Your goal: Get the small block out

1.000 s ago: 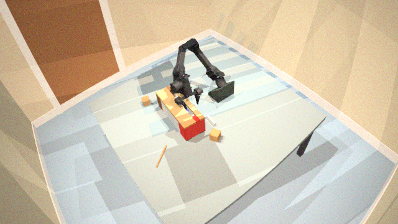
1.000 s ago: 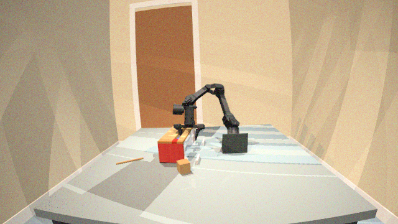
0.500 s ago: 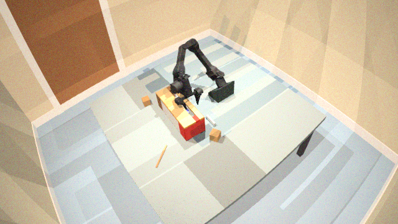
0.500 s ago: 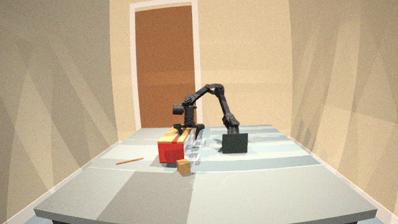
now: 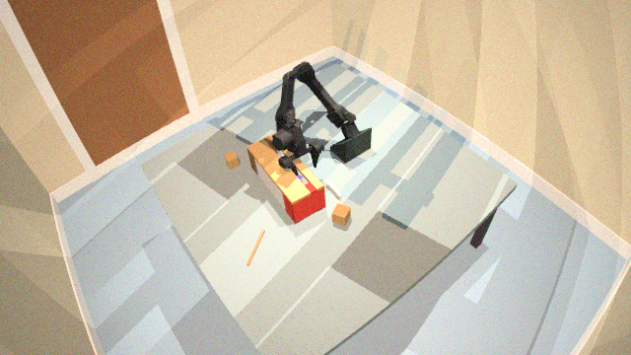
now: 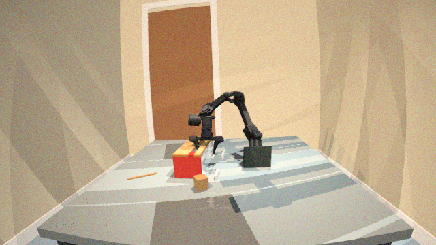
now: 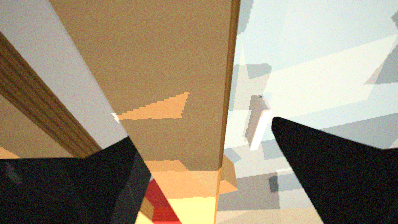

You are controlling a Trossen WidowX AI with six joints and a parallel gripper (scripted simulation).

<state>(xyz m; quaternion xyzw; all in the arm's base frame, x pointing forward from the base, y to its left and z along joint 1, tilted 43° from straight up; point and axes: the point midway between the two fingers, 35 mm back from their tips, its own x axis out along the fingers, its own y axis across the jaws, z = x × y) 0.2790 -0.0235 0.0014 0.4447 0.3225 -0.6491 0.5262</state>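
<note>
The block lies 60 mm ahead of my gripper tip and 10 mm to the left of it. Also, from my gripper tip: thin wooden stick 350 mm ahead, 80 mm below, 70 mm to the left; long box 70 mm to the right, 20 mm below, 20 mm ahead.
</note>
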